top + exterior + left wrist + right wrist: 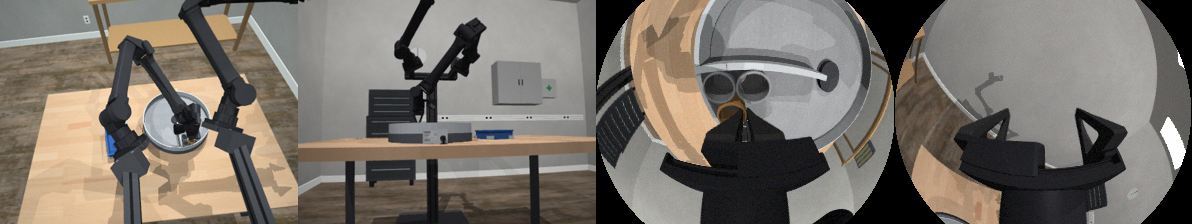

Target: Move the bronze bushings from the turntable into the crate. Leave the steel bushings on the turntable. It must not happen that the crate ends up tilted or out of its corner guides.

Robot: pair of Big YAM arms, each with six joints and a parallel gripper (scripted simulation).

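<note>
The blue crate is 420 mm to the left of my left hand, 120 mm ahead of it and 70 mm below it.
</note>
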